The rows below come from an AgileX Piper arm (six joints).
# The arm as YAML. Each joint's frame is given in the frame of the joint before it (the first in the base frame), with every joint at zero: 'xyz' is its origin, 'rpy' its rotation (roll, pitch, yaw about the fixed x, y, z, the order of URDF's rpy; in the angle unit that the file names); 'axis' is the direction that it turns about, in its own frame. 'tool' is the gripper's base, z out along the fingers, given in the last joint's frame.
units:
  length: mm
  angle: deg
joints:
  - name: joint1
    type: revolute
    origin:
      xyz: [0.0, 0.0, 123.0]
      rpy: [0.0, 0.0, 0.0]
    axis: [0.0, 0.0, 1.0]
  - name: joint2
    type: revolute
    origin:
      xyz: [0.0, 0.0, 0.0]
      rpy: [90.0, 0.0, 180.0]
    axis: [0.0, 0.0, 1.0]
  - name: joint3
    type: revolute
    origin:
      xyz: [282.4, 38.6, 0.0]
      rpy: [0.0, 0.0, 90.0]
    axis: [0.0, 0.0, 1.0]
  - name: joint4
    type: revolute
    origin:
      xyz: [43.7, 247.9, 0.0]
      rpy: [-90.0, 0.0, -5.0]
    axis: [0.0, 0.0, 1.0]
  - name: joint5
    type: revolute
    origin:
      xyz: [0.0, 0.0, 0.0]
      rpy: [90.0, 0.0, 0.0]
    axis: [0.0, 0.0, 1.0]
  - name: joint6
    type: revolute
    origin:
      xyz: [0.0, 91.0, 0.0]
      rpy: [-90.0, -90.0, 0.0]
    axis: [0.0, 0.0, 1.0]
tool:
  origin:
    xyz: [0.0, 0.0, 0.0]
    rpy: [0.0, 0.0, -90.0]
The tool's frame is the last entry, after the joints.
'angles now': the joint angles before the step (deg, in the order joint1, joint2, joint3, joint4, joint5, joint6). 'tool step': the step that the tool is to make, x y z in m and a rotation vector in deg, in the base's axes. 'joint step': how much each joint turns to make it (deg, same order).
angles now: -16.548, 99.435, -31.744, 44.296, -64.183, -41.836
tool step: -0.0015, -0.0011, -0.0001, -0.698, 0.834, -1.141
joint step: 0.009, 0.080, -0.009, 1.236, -0.566, -1.460
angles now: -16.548, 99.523, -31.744, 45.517, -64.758, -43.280
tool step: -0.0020, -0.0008, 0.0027, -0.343, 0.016, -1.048
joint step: -0.010, -0.590, -0.002, 1.191, -0.206, -0.999
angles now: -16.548, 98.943, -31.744, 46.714, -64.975, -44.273
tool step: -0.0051, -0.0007, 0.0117, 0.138, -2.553, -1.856
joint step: -0.013, -2.587, 0.000, 2.135, 0.013, -0.254
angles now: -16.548, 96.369, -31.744, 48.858, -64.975, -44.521
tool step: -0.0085, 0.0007, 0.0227, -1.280, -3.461, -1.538
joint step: 0.007, -4.920, -0.003, 1.923, 0.006, -1.787
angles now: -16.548, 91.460, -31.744, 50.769, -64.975, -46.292
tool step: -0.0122, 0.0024, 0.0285, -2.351, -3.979, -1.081
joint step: 0.000, -6.269, 0.006, 1.249, -0.101, -2.600
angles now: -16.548, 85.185, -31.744, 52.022, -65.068, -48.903
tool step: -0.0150, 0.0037, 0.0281, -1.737, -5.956, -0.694
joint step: 0.012, -6.419, 0.009, 0.732, -0.251, -0.499
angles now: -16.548, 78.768, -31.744, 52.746, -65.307, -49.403
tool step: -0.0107, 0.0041, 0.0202, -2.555, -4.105, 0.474
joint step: 0.013, -4.406, -0.003, -1.240, -0.524, -0.094
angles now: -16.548, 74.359, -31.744, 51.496, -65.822, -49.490
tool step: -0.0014, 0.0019, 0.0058, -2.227, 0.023, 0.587
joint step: 0.019, -0.907, -0.006, -1.709, -0.460, -0.838
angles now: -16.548, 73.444, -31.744, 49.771, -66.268, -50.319
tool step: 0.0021, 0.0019, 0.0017, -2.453, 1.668, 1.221
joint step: -0.003, 0.009, 0.100, -2.530, -0.007, -1.162
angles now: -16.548, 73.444, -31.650, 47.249, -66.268, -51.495
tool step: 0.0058, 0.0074, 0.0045, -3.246, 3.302, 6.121
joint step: -0.033, -1.232, 0.142, -6.689, 4.175, -0.509
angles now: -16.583, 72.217, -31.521, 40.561, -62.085, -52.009
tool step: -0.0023, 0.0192, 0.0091, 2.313, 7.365, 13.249
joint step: -0.015, -7.192, 0.033, -7.111, 18.656, 0.128
